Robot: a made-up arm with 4 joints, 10 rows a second.
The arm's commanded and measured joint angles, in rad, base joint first. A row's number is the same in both.
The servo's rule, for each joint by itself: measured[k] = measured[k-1] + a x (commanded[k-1-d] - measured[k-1]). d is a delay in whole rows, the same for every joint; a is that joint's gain. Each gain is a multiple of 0.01, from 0.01 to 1. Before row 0 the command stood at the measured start. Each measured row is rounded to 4 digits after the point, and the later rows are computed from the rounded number. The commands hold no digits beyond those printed.
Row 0, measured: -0.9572, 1.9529, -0.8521, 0.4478
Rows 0 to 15, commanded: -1.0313, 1.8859, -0.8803, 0.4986; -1.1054, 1.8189, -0.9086, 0.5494; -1.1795, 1.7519, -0.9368, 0.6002; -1.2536, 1.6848, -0.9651, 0.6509; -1.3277, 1.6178, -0.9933, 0.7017; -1.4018, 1.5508, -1.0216, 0.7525; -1.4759, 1.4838, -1.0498, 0.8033; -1.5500, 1.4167, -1.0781, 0.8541; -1.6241, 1.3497, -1.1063, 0.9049; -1.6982, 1.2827, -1.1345, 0.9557; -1.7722, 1.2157, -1.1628, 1.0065; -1.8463, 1.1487, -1.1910, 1.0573; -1.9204, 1.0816, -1.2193, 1.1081; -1.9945, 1.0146, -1.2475, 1.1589; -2.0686, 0.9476, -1.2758, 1.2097; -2.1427, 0.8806, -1.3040, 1.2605
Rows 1 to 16, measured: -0.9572, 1.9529, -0.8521, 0.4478; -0.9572, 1.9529, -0.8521, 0.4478; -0.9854, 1.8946, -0.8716, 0.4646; -1.0310, 1.8287, -0.8971, 0.4926; -1.0874, 1.7619, -0.9245, 0.5281; -1.1506, 1.6948, -0.9525, 0.5686; -1.2179, 1.6278, -0.9807, 0.6125; -1.2878, 1.5608, -1.0089, 0.6587; -1.3593, 1.4938, -1.0371, 0.7064; -1.4318, 1.4267, -1.0654, 0.7551; -1.5049, 1.3597, -1.0936, 0.8045; -1.5784, 1.2927, -1.1218, 0.8544; -1.6520, 1.2257, -1.1501, 0.9046; -1.7258, 1.1587, -1.1783, 0.9550; -1.7997, 1.0916, -1.2066, 1.0055; -1.8737, 1.0246, -1.2348, 1.0561
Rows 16 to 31, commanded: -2.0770, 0.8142, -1.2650, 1.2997; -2.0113, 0.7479, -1.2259, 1.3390; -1.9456, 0.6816, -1.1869, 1.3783; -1.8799, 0.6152, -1.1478, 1.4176; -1.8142, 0.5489, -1.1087, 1.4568; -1.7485, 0.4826, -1.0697, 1.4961; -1.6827, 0.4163, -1.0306, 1.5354; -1.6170, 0.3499, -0.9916, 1.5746; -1.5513, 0.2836, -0.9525, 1.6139; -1.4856, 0.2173, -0.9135, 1.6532; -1.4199, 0.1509, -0.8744, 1.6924; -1.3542, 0.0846, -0.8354, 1.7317; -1.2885, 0.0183, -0.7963, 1.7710; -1.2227, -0.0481, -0.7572, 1.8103; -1.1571, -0.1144, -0.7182, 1.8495; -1.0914, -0.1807, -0.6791, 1.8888
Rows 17 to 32, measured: -1.9478, 0.9576, -1.2631, 1.1068; -2.0219, 0.8906, -1.2913, 1.1575; -2.0428, 0.8241, -1.2732, 1.2044; -2.0308, 0.7578, -1.2406, 1.2488; -1.9984, 0.6915, -1.2035, 1.2915; -1.9534, 0.6251, -1.1651, 1.3331; -1.9005, 0.5588, -1.1262, 1.3739; -1.8427, 0.4925, -1.0872, 1.4142; -1.7819, 0.4262, -1.0481, 1.4542; -1.7192, 0.3598, -1.0091, 1.4939; -1.6554, 0.2935, -0.9700, 1.5335; -1.5909, 0.2272, -0.9310, 1.5730; -1.5259, 0.1608, -0.8919, 1.6124; -1.4607, 0.0945, -0.8529, 1.6518; -1.3953, 0.0282, -0.8138, 1.6911; -1.3297, -0.0382, -0.7747, 1.7304
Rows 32 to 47, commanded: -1.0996, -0.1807, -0.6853, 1.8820; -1.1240, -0.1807, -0.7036, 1.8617; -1.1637, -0.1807, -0.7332, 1.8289; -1.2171, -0.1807, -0.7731, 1.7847; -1.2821, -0.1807, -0.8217, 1.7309; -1.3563, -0.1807, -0.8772, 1.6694; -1.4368, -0.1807, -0.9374, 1.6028; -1.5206, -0.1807, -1.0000, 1.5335; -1.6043, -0.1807, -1.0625, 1.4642; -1.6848, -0.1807, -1.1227, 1.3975; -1.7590, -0.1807, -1.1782, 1.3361; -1.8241, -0.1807, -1.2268, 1.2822; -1.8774, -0.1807, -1.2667, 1.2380; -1.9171, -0.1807, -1.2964, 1.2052; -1.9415, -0.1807, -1.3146, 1.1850; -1.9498, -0.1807, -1.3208, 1.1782
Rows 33 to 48, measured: -1.2641, -0.1045, -0.7357, 1.7697; -1.1985, -0.1708, -0.6966, 1.8090; -1.1609, -0.1794, -0.6888, 1.8331; -1.1469, -0.1805, -0.6990, 1.8425; -1.1533, -0.1807, -0.7226, 1.8380; -1.1775, -0.1807, -0.7574, 1.8204; -1.2172, -0.1807, -0.8018, 1.7909; -1.2701, -0.1807, -0.8538, 1.7508; -1.3334, -0.1807, -0.9115, 1.7020; -1.4045, -0.1807, -0.9726, 1.6464; -1.4804, -0.1807, -1.0346, 1.5863; -1.5581, -0.1807, -1.0954, 1.5240; -1.6344, -0.1807, -1.1525, 1.4620; -1.7065, -0.1807, -1.2038, 1.4027; -1.7714, -0.1807, -1.2472, 1.3483; -1.8268, -0.1807, -1.2811, 1.3011
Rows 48 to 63, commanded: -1.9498, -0.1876, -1.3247, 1.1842; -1.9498, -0.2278, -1.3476, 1.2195; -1.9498, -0.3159, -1.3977, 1.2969; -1.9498, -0.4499, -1.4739, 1.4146; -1.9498, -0.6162, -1.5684, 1.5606; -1.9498, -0.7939, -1.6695, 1.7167; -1.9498, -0.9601, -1.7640, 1.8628; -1.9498, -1.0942, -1.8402, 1.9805; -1.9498, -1.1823, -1.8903, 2.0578; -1.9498, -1.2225, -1.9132, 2.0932; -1.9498, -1.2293, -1.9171, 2.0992; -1.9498, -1.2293, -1.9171, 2.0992; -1.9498, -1.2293, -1.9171, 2.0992; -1.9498, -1.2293, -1.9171, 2.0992; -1.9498, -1.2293, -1.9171, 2.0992; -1.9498, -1.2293, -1.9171, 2.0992
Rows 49 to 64, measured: -1.8704, -0.1807, -1.3042, 1.2628; -1.9006, -0.1807, -1.3157, 1.2349; -1.9193, -0.1867, -1.3219, 1.2182; -1.9309, -0.2225, -1.3396, 1.2186; -1.9381, -0.3038, -1.3797, 1.2444; -1.9425, -0.4309, -1.4447, 1.3006; -1.9453, -0.5921, -1.5301, 1.3864; -1.9470, -0.7677, -1.6263, 1.4954; -1.9481, -0.9351, -1.7213, 1.6166; -1.9487, -1.0735, -1.8033, 1.7367; -1.9491, -1.1682, -1.8633, 1.8427; -1.9494, -1.2154, -1.8977, 1.9254; -1.9496, -1.2275, -1.9111, 1.9828; -1.9497, -1.2291, -1.9152, 2.0212; -1.9497, -1.2293, -1.9165, 2.0469; -1.9497, -1.2293, -1.9169, 2.0642
